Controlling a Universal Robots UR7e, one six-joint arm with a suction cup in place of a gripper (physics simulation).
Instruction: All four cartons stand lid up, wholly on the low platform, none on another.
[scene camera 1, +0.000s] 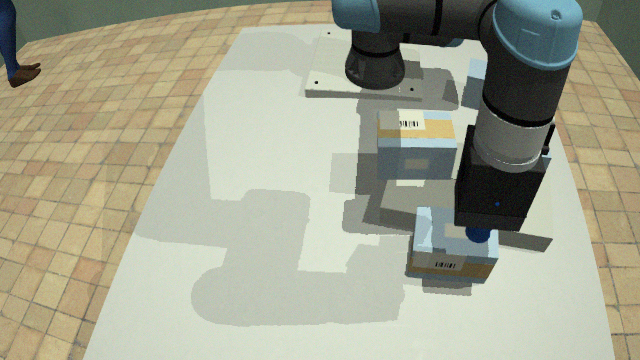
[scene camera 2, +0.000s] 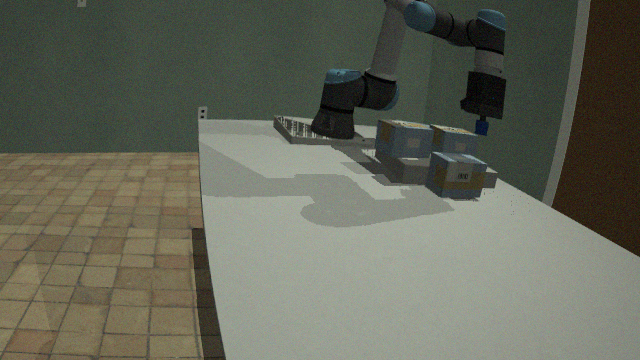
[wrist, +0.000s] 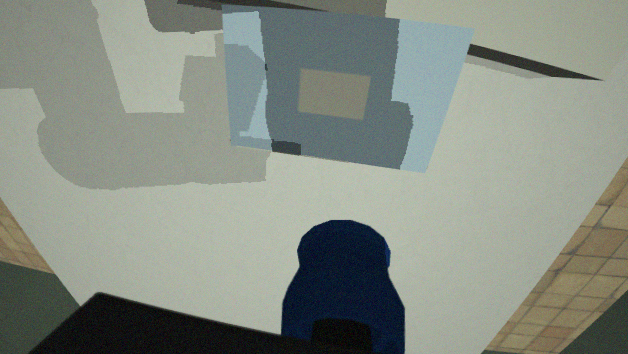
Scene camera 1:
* low platform
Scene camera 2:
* low platform
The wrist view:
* suction cup
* low platform
